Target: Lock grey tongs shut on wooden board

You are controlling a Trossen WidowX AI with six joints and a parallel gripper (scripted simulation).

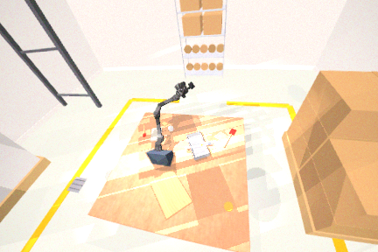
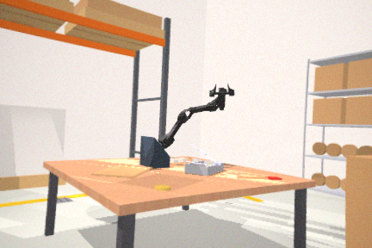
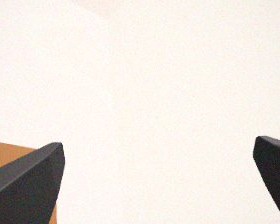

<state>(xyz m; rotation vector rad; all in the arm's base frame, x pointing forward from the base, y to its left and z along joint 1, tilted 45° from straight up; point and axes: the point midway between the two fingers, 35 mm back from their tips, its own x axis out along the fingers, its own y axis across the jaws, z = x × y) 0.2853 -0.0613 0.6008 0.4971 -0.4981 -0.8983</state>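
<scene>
The tong arm lies 100 mm ahead of my gripper tip, 210 mm to the right of it and 500 mm below it. Round my gripper tip: silver roasting tin (80 mm ahead, 180 mm to the right, 590 mm below); then red-headed tool (410 mm ahead, 10 mm to the left, 610 mm below); then yellow lock tab (130 mm ahead, 190 mm to the right, 560 mm below).
</scene>
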